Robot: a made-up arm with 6 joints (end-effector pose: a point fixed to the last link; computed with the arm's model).
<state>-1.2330 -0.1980 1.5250 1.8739 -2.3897 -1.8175</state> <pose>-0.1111 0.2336 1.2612 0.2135 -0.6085 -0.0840 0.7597</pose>
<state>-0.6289 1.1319 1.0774 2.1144 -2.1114 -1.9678</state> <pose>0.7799 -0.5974 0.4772 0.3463 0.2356 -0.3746 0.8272</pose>
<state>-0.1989 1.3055 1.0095 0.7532 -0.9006 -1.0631</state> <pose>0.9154 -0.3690 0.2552 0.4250 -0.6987 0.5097 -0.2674</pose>
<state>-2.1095 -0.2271 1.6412 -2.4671 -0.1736 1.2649</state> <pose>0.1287 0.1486 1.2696 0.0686 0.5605 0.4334 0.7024</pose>
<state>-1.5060 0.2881 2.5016 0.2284 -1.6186 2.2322</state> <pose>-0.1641 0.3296 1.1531 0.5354 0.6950 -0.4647 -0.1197</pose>
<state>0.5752 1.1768 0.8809 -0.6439 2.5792 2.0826</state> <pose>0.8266 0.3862 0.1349 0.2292 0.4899 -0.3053 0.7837</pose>
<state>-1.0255 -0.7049 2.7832 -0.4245 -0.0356 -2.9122</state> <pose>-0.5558 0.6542 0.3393 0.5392 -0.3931 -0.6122 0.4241</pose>
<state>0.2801 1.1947 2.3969 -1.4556 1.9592 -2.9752</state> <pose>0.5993 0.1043 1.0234 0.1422 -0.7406 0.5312 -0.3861</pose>
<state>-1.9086 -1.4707 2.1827 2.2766 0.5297 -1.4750</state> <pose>0.2773 0.8047 -0.1262 0.9192 0.0075 0.3743 0.1222</pose>
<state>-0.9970 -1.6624 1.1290 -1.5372 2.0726 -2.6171</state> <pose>-0.5539 0.7654 0.5561 0.1122 -0.1510 0.5004 -0.8451</pose>
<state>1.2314 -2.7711 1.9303 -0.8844 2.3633 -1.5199</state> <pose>0.0394 -0.2708 -0.7343 0.9627 0.0233 -0.1879 -0.1935</pose>
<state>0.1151 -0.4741 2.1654 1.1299 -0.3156 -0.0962</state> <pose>-0.7948 -0.2392 0.7878 0.0328 0.0202 0.1361 0.9899</pose>
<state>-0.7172 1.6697 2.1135 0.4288 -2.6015 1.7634</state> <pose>0.6150 -0.7762 0.5744 0.4109 -0.6307 0.0825 0.6531</pose>
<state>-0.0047 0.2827 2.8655 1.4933 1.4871 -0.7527</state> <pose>-0.5790 -0.1224 0.8567 0.6425 0.0498 0.5834 0.4943</pose>
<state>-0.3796 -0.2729 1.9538 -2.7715 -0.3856 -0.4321</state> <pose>-0.4308 0.2174 1.1448 0.6746 0.0765 -0.6012 0.4214</pose>
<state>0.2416 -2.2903 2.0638 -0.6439 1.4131 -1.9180</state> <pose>-0.5266 -0.2775 -0.5688 0.7675 -0.0359 0.4193 -0.4836</pose>
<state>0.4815 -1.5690 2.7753 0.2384 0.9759 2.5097</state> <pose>-0.4357 -0.4157 -0.3427 0.3545 0.4573 0.7905 -0.2008</pose>
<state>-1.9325 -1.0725 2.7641 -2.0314 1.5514 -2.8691</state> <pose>0.3119 0.7768 0.0341 0.5539 -0.0442 0.1729 0.8133</pose>
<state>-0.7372 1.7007 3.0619 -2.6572 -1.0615 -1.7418</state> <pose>0.3848 -0.3229 0.8837 0.7877 0.1479 0.0349 0.5971</pose>
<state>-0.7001 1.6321 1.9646 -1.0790 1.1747 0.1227</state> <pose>0.6949 -0.7394 0.3730 0.2214 -0.0694 -0.0320 -0.9722</pose>
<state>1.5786 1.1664 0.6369 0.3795 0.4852 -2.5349</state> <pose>0.1415 0.8514 0.0840 0.7725 -0.1318 0.3266 0.5283</pose>
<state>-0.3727 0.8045 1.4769 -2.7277 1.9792 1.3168</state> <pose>0.7105 -0.2415 0.9264 0.4398 -0.0443 0.7329 -0.5171</pose>
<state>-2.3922 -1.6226 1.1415 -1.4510 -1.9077 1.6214</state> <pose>0.6768 0.6758 0.6112 0.4959 0.7779 -0.0668 -0.3801</pose>
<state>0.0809 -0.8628 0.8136 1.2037 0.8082 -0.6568</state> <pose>-0.4373 -0.1957 1.1556 0.0997 0.2106 0.6754 0.6997</pose>
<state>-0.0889 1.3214 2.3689 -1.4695 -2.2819 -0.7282</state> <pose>0.7433 -0.1652 0.9037 0.7022 -0.5256 0.0386 0.4787</pose>
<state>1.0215 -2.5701 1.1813 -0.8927 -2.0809 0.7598</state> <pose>-0.3259 -0.7952 -0.3277 0.0225 -0.1191 -0.6594 -0.7419</pose>
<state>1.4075 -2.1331 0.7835 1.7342 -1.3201 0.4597</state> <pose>-0.1273 -1.0193 0.1273 0.7191 -0.4194 0.1971 -0.5178</pose>
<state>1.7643 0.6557 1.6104 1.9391 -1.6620 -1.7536</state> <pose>-0.0716 0.4527 1.1489 0.8524 -0.2658 0.0815 -0.4429</pose>
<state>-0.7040 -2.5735 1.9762 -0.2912 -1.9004 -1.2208</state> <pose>-0.3471 0.0473 -0.6590 0.1415 -0.1642 -0.8631 -0.4562</pose>
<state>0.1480 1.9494 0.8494 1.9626 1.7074 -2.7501</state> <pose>0.6964 0.0222 -0.4082 0.6421 -0.1676 0.3432 0.6648</pose>
